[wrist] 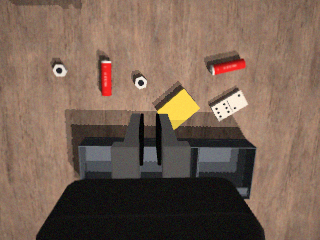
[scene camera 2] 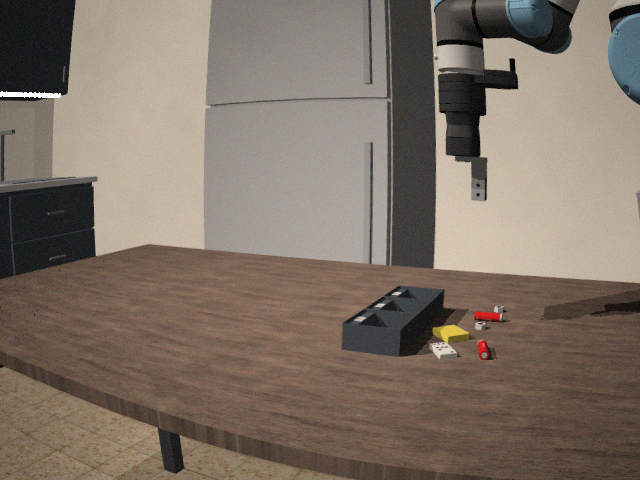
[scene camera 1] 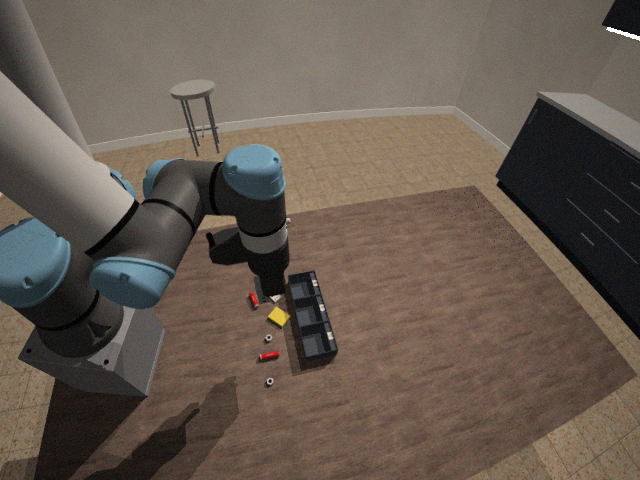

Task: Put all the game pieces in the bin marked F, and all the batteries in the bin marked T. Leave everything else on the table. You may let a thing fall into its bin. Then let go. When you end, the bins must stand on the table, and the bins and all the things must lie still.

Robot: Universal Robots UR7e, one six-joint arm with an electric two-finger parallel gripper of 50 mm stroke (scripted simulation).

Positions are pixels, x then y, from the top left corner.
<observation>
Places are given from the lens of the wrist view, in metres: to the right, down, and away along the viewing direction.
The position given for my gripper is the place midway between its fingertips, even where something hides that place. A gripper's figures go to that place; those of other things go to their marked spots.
my gripper [wrist: 149, 129]: -0.01, 0.01, 0.17
yellow block [wrist: 181, 106]: 0.03, -0.02, 0.36
dark three-compartment bin [wrist: 221, 158]: 0.10, 0.06, 0.39
The marked spots on the dark three-compartment bin and the yellow block are 0.11 m apart.
</observation>
